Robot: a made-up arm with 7 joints. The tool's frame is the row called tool.
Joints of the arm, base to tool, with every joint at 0 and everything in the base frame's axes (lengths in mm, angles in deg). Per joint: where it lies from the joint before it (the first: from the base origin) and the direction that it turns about. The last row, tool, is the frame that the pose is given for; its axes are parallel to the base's.
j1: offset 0 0 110.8 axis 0 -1 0
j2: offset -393.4 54.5 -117.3 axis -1 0 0
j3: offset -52.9 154.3 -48.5 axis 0 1 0
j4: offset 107.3 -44.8 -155.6 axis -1 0 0
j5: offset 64.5 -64.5 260.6 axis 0 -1 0
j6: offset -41.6 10.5 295.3 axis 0 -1 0
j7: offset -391.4 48.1 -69.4 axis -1 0 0
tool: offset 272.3 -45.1 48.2
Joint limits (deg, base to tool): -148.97..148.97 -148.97..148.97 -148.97..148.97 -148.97..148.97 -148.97..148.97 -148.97..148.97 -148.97..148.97
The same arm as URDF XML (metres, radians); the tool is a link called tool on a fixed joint. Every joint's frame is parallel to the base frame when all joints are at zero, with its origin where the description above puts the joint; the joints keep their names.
<robot name="arm">
<joint name="tool_joint" type="fixed"><parent link="link7"/><child link="tool"/><origin xyz="0.2723 -0.0451 0.0482" rpy="0 0 0"/></joint>
<joint name="j7" type="revolute"><parent link="link6"/><child link="link7"/><origin xyz="-0.3914 0.0481 -0.0694" rpy="0 0 0"/><axis xyz="-1 0 0"/><limit lower="-2.6" upper="2.6"/></joint>
<joint name="j6" type="revolute"><parent link="link5"/><child link="link6"/><origin xyz="-0.0416 0.0105 0.2953" rpy="0 0 0"/><axis xyz="0 -1 0"/><limit lower="-2.6" upper="2.6"/></joint>
<joint name="j5" type="revolute"><parent link="link4"/><child link="link5"/><origin xyz="0.0645 -0.0645 0.2606" rpy="0 0 0"/><axis xyz="0 -1 0"/><limit lower="-2.6" upper="2.6"/></joint>
<joint name="j4" type="revolute"><parent link="link3"/><child link="link4"/><origin xyz="0.1073 -0.0448 -0.1556" rpy="0 0 0"/><axis xyz="-1 0 0"/><limit lower="-2.6" upper="2.6"/></joint>
<joint name="j3" type="revolute"><parent link="link2"/><child link="link3"/><origin xyz="-0.0529 0.1543 -0.0485" rpy="0 0 0"/><axis xyz="0 1 0"/><limit lower="-2.6" upper="2.6"/></joint>
<joint name="j2" type="revolute"><parent link="link1"/><child link="link2"/><origin xyz="-0.3934 0.0545 -0.1173" rpy="0 0 0"/><axis xyz="-1 0 0"/><limit lower="-2.6" upper="2.6"/></joint>
<joint name="j1" type="revolute"><parent link="base"/><child link="link1"/><origin xyz="0 0 0.1108" rpy="0 0 0"/><axis xyz="0 -1 0"/><limit lower="-2.6" upper="2.6"/></joint>
<link name="base"/>
<link name="link1"/>
<link name="link2"/>
<link name="link3"/>
<link name="link4"/>
<link name="link5"/>
<link name="link6"/>
<link name="link7"/>
<link name="tool"/>
</robot>

